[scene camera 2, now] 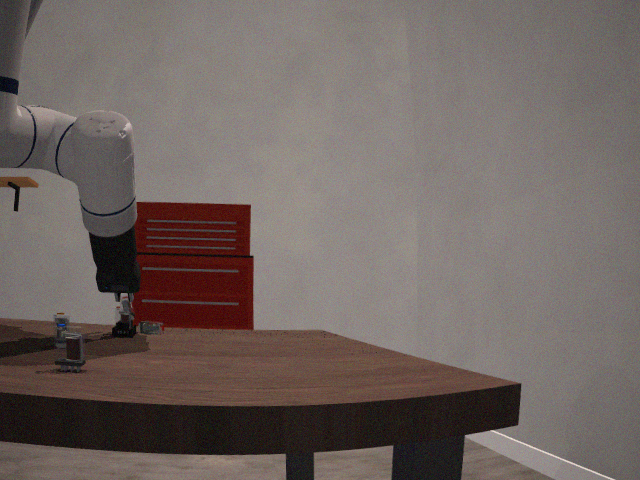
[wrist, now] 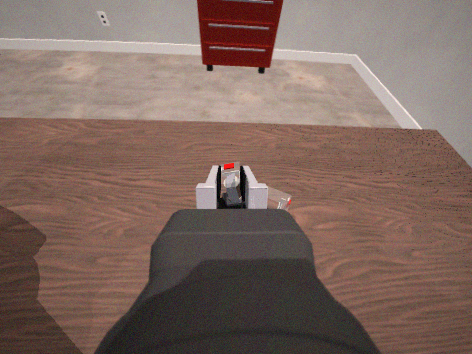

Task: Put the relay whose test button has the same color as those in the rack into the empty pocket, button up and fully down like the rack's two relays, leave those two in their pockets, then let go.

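Places are measured from the arm's base along level axes (x ahead, y left, z up), in millimetres.
Where they show: gripper, fingertip midpoint: (scene camera 2: 124, 297) (wrist: 230, 176).
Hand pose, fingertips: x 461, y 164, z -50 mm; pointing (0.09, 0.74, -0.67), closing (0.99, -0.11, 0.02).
After its pixels a point has its place.
My gripper (scene camera 2: 124, 305) @[x 462, y 164, z -50 mm] (wrist: 230, 176) @[x 462, y 164, z -50 mm] is shut on a clear-cased relay with a red button (wrist: 230, 176) @[x 461, y 163, z -48 mm], just over or in the small black rack (scene camera 2: 124, 333) @[x 463, y 78, z -107 mm]. The fingers hide much of it. Red-topped clear relays show around the fingertips in the scene view, too small to tell apart; the pockets and how deep the held relay sits cannot be made out. Another clear relay with a red mark (scene camera 2: 150, 327) (wrist: 279, 198) lies on its side right of the rack. A relay with an orange button (scene camera 2: 61, 316) @[x 385, y -120, z -71 mm] and one with a blue button (scene camera 2: 61, 326) @[x 414, y -293, z -70 mm] stand at the left.
A relay with a brown coil and grey base (scene camera 2: 73, 348) @[x 426, y -300, z -89 mm] stands nearer the front of the wooden table (scene camera 2: 289, 372) @[x 642, y -276, z -112 mm] (wrist: 125, 165) @[x 325, y 237, z -112 mm], partly overlapping the blue-topped one in view. A red tool cabinet (scene camera 2: 196, 286) (wrist: 239, 37) stands behind the table. The table's far edge lies beyond the rack.
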